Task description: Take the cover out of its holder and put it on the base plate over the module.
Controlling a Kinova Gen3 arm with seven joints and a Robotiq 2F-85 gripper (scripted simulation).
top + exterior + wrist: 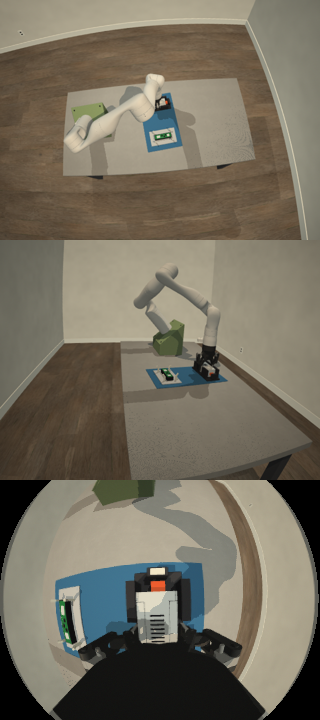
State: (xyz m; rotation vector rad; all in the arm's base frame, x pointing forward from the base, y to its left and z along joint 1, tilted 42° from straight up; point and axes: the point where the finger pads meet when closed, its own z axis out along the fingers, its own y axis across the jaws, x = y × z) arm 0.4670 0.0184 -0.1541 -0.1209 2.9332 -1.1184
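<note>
My gripper is now right at the white cover.
</note>
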